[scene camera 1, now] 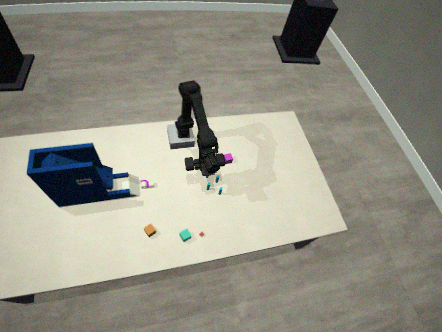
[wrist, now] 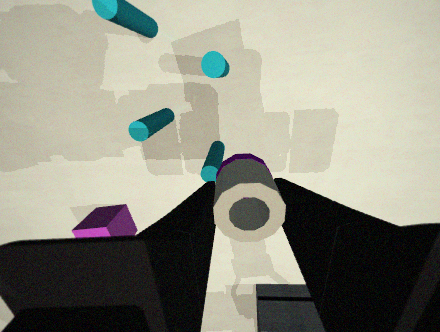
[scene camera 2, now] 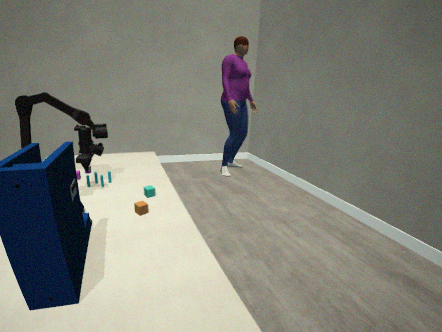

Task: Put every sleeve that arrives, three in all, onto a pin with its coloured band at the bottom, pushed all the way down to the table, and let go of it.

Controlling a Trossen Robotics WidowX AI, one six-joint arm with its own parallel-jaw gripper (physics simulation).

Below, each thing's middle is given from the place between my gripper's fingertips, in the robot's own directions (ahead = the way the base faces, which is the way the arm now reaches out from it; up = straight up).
The magenta cube (wrist: 116, 220) is 11 cm behind my hand, 15 cm to the left of it and 8 cm below it. From my hand the other things lie so: blue feeder (scene camera 2: 51, 244) (4 cm ahead, 52 cm to the right, 6 cm above).
